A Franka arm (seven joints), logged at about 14 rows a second.
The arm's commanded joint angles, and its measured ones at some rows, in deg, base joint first. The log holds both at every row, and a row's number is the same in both.
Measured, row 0: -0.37 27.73 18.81 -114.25 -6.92 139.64 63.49
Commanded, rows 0 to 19: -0.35 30.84 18.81 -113.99 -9.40 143.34 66.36; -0.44 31.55 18.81 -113.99 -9.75 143.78 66.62; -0.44 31.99 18.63 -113.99 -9.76 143.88 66.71; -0.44 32.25 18.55 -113.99 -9.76 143.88 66.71; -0.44 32.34 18.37 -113.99 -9.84 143.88 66.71; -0.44 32.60 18.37 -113.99 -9.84 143.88 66.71; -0.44 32.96 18.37 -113.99 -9.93 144.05 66.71; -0.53 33.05 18.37 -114.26 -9.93 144.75 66.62; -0.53 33.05 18.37 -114.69 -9.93 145.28 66.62; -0.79 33.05 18.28 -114.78 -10.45 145.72 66.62; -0.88 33.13 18.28 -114.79 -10.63 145.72 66.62; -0.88 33.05 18.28 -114.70 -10.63 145.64 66.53; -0.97 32.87 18.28 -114.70 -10.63 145.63 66.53; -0.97 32.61 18.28 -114.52 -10.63 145.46 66.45; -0.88 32.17 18.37 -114.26 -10.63 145.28 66.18; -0.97 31.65 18.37 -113.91 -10.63 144.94 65.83; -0.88 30.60 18.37 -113.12 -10.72 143.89 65.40; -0.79 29.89 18.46 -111.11 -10.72 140.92 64.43; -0.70 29.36 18.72 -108.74 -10.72 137.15 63.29; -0.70 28.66 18.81 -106.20 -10.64 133.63 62.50
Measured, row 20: -0.75 31.55 18.39 -110.60 -9.32 140.68 63.83
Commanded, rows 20 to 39: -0.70 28.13 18.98 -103.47 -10.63 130.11 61.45; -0.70 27.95 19.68 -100.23 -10.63 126.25 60.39; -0.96 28.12 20.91 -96.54 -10.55 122.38 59.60; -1.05 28.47 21.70 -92.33 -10.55 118.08 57.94; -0.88 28.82 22.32 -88.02 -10.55 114.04 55.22; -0.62 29.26 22.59 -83.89 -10.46 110.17 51.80; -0.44 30.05 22.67 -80.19 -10.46 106.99 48.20; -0.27 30.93 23.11 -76.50 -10.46 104.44 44.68; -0.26 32.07 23.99 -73.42 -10.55 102.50 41.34; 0.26 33.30 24.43 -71.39 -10.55 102.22 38.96; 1.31 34.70 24.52 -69.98 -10.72 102.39 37.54; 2.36 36.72 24.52 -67.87 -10.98 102.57 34.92; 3.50 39.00 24.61 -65.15 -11.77 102.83 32.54; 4.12 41.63 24.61 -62.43 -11.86 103.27 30.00; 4.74 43.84 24.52 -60.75 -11.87 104.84 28.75; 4.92 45.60 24.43 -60.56 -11.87 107.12 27.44; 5.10 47.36 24.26 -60.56 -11.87 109.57 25.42; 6.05 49.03 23.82 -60.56 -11.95 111.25 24.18; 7.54 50.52 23.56 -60.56 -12.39 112.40 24.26; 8.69 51.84 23.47 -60.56 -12.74 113.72 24.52
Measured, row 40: 5.53 48.00 23.81 -64.67 -10.62 112.64 25.50
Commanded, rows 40 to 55: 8.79 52.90 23.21 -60.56 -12.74 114.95 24.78; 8.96 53.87 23.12 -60.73 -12.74 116.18 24.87; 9.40 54.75 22.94 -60.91 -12.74 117.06 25.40; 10.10 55.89 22.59 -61.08 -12.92 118.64 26.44; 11.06 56.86 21.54 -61.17 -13.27 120.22 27.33; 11.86 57.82 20.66 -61.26 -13.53 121.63 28.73; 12.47 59.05 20.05 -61.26 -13.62 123.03 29.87; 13.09 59.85 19.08 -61.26 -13.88 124.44 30.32; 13.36 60.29 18.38 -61.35 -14.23 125.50 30.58; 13.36 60.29 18.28 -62.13 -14.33 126.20 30.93; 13.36 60.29 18.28 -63.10 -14.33 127.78 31.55; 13.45 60.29 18.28 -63.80 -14.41 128.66 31.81; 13.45 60.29 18.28 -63.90 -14.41 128.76 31.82; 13.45 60.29 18.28 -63.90 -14.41 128.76 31.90; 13.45 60.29 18.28 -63.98 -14.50 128.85 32.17; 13.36 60.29 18.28 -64.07 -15.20 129.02 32.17
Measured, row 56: 12.72 60.70 18.79 -63.86 -12.79 128.06 29.78
